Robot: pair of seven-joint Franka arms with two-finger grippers.
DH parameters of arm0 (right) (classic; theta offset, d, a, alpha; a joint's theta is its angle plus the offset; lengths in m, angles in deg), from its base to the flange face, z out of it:
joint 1: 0 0.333 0 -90
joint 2: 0 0 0 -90
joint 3: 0 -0.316 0.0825 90
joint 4: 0 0 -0.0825 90
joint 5: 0 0.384 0 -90
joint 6: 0 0 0.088 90
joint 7: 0 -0.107 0 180
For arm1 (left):
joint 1: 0 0.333 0 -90
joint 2: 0 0 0 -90
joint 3: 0 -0.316 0.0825 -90
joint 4: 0 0 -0.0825 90
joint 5: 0 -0.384 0 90
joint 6: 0 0 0.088 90
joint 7: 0 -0.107 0 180
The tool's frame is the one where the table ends.
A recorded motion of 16 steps. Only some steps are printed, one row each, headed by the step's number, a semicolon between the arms.
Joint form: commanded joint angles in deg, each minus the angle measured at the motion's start. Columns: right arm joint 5, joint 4, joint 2, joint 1, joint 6, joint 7, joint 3; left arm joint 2, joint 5, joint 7, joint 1, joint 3, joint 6, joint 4.
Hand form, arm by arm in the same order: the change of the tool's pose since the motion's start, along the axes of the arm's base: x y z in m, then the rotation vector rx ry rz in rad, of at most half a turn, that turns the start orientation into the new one. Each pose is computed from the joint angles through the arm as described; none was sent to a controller.
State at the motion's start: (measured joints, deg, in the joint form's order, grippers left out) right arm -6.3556 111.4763 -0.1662 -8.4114 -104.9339 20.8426 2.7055; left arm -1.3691 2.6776 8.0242 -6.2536 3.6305 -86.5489 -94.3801
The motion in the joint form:
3: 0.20 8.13 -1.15 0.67 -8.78 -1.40 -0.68; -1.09 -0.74 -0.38 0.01 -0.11 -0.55 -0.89
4: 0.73 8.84 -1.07 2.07 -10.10 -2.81 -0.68; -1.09 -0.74 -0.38 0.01 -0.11 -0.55 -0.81
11: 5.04 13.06 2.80 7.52 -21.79 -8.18 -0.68; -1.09 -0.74 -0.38 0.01 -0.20 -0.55 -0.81
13: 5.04 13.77 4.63 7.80 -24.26 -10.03 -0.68; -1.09 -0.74 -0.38 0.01 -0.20 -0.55 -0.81
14: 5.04 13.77 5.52 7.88 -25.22 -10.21 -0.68; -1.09 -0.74 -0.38 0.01 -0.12 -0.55 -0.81
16: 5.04 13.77 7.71 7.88 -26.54 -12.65 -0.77; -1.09 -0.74 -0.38 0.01 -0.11 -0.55 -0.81
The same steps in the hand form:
3: -0.0102 0.0170 -0.0428 0.0024 -0.0340 0.0130; -0.0043 0.0031 0.0036 0.0109 -0.0154 -0.0048
4: -0.0079 0.0307 -0.0474 0.0078 -0.0465 0.0106; -0.0042 0.0031 0.0043 0.0106 -0.0168 -0.0047
11: 0.0061 0.0857 -0.0999 0.0632 -0.1204 -0.0195; -0.0041 0.0039 0.0043 0.0106 -0.0167 -0.0032
13: 0.0083 0.0884 -0.1189 0.0608 -0.1206 -0.0459; -0.0041 0.0039 0.0043 0.0106 -0.0167 -0.0032
14: 0.0104 0.0892 -0.1259 0.0604 -0.1219 -0.0473; -0.0042 0.0032 0.0043 0.0106 -0.0168 -0.0046
16: 0.0130 0.0900 -0.1447 0.0567 -0.1089 -0.0881; -0.0042 0.0031 0.0043 0.0106 -0.0168 -0.0047

